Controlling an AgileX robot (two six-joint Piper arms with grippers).
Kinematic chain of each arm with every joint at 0, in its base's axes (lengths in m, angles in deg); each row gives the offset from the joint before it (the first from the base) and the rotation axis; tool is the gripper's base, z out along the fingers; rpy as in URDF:
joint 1: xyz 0 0 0.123 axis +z
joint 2: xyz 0 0 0 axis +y
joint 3: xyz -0.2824 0 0.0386 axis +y
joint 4: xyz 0.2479 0 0.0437 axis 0.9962 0 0.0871
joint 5: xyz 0 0 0 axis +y
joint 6: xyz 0.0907 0 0.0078 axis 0.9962 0 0.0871
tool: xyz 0 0 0 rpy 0 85 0
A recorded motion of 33 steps. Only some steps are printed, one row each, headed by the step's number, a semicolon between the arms.
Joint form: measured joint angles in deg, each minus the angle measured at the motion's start. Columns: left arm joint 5, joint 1, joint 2, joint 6, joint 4, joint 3; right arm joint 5, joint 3, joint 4, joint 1, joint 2, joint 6.
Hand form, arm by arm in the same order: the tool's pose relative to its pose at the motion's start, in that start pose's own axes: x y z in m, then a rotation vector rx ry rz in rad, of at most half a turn. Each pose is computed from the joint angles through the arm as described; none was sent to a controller.
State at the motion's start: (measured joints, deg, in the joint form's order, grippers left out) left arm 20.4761 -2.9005 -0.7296 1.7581 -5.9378 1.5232; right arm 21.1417 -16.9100 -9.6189 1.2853 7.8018 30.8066
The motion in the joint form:
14: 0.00 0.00 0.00 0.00 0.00 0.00; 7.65 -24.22 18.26 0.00 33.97 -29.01
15: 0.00 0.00 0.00 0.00 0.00 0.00; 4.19 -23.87 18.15 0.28 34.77 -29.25
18: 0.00 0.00 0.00 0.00 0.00 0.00; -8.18 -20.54 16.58 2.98 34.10 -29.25
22: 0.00 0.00 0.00 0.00 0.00 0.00; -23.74 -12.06 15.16 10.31 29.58 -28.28
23: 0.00 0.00 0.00 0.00 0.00 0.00; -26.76 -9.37 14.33 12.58 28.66 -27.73
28: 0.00 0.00 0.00 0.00 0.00 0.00; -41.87 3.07 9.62 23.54 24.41 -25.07
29: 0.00 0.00 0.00 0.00 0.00 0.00; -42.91 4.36 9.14 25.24 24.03 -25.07
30: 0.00 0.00 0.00 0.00 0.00 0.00; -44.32 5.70 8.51 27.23 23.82 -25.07
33: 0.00 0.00 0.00 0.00 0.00 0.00; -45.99 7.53 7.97 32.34 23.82 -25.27
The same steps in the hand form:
14: 0.0000 0.0000 0.0000 0.0000 0.0000 0.0000; -0.0705 0.0467 0.0827 -0.0452 0.3287 -0.2133
15: 0.0000 0.0000 0.0000 0.0000 0.0000 0.0000; -0.0718 0.0475 0.0878 -0.0525 0.2892 -0.2182
18: 0.0000 0.0000 0.0000 0.0000 0.0000 0.0000; -0.0712 0.0517 0.0906 -0.1090 0.1300 -0.2450
22: 0.0000 0.0000 0.0000 0.0000 0.0000 0.0000; -0.0512 0.0584 0.0764 -0.2550 -0.0396 -0.2474
23: 0.0000 0.0000 0.0000 0.0000 0.0000 0.0000; -0.0408 0.0588 0.0731 -0.2953 -0.0519 -0.2514
28: 0.0000 0.0000 0.0000 0.0000 0.0000 0.0000; 0.0058 0.0592 0.0525 -0.5178 -0.1243 -0.2646
29: 0.0000 0.0000 0.0000 0.0000 0.0000 0.0000; 0.0119 0.0595 0.0497 -0.5499 -0.1203 -0.2711
30: 0.0000 0.0000 0.0000 0.0000 0.0000 0.0000; 0.0183 0.0604 0.0467 -0.5887 -0.1181 -0.2788
33: 0.0000 0.0000 0.0000 0.0000 0.0000 0.0000; 0.0296 0.0647 0.0404 -0.6790 -0.0960 -0.2881

